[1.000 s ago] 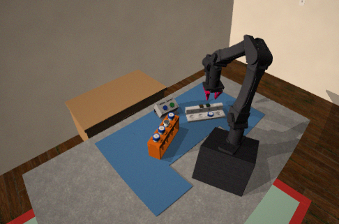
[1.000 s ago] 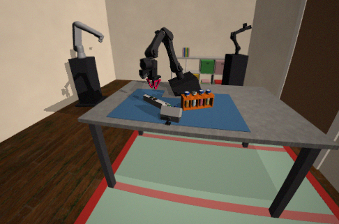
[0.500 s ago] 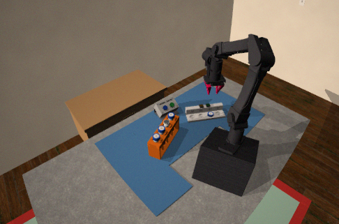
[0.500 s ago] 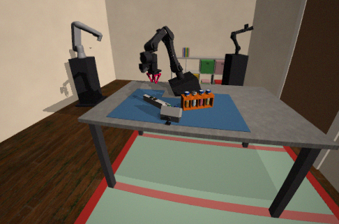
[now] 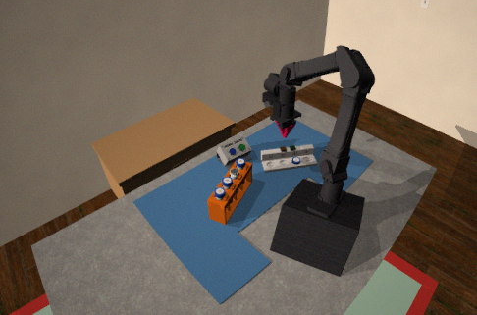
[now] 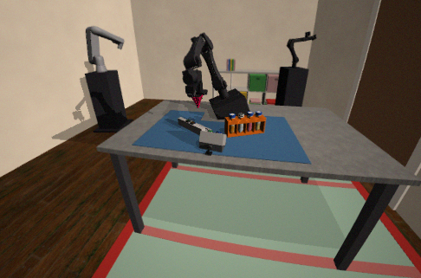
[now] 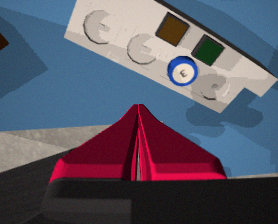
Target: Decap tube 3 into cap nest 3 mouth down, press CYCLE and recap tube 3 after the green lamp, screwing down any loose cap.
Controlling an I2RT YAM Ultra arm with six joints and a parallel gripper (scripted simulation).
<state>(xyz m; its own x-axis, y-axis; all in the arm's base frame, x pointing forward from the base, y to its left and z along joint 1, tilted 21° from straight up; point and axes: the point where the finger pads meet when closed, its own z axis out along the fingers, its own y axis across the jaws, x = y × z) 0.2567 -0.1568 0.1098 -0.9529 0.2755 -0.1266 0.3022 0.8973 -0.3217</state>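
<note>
Right now the green ready key is 15 cm ahead of my hand, 8 cm below it and 6 cm to the left of it. The rest, counted from my hand: grey key desk (17 cm ahead, 9 cm below, 8 cm to the left); blue cap (13 cm below, 5 cm behind, 4 cm to the right); blue cycle key (16 cm ahead, 11 cm to the left, 8 cm below).
</note>
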